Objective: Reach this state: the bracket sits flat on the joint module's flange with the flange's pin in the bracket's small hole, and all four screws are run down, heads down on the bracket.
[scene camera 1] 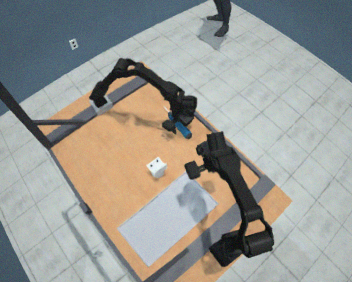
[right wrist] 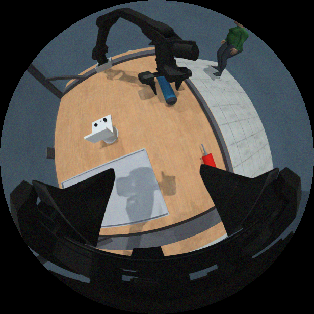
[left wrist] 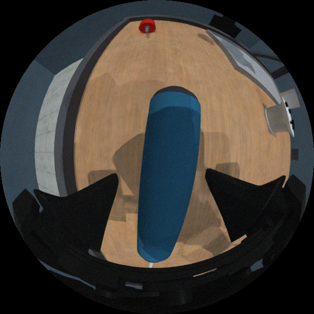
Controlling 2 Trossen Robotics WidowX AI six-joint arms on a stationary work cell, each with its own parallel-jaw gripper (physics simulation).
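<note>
The white bracket (scene camera 1: 156, 164) (left wrist: 289, 98) (right wrist: 102, 130) sits on the round joint module (left wrist: 276, 120) (right wrist: 113, 136). Dark screws (right wrist: 105, 120) show on its top face; how far down they are and the flange's pin cannot be told. A blue screwdriver (scene camera 1: 181, 129) (left wrist: 170, 150) (right wrist: 167, 91) lies on the table, its pale tip partly visible in the left wrist view. My left gripper (scene camera 1: 178, 125) (left wrist: 162, 176) is open above the screwdriver, with a finger on either side of it in the wrist view, not gripping. My right gripper (scene camera 1: 197, 160) (right wrist: 157, 171) is open and empty, raised near the grey mat.
A grey mat (scene camera 1: 162, 220) (left wrist: 250, 65) (right wrist: 135, 165) lies beside the bracket and module. A red-handled tool (left wrist: 147, 25) (right wrist: 209, 160) lies near the table's raised edge rail (left wrist: 67, 150) (right wrist: 215, 122). A person (scene camera 1: 223, 15) (right wrist: 232, 45) stands beyond the table.
</note>
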